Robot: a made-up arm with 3 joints.
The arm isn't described. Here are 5 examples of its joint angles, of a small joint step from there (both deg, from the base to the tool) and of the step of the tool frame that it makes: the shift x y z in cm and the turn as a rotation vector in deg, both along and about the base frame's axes.
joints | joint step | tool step
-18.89 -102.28 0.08 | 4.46 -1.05 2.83 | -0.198 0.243 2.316 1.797 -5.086 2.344
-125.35 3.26 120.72 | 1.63 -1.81 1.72 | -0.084 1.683 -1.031 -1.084 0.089 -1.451
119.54 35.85 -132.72 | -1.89 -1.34 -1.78 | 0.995 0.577 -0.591 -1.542 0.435 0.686
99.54 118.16 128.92 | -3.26 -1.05 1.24 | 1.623 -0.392 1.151 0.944 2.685 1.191
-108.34 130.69 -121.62 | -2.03 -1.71 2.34 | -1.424 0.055 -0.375 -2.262 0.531 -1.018
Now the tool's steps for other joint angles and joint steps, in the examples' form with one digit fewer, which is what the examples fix.
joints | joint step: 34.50 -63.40 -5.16 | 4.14 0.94 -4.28
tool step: -1.83 -0.58 0.22 1.52 -6.09 -3.62
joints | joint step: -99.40 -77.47 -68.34 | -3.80 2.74 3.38
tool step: -1.45 -0.33 -1.18 3.76 4.61 2.04
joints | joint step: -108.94 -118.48 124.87 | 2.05 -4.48 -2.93
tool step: 3.69 -3.00 -0.53 -3.78 -0.55 -3.49
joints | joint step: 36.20 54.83 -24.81 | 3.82 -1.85 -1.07
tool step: 0.12 0.68 0.87 0.92 -4.45 1.82
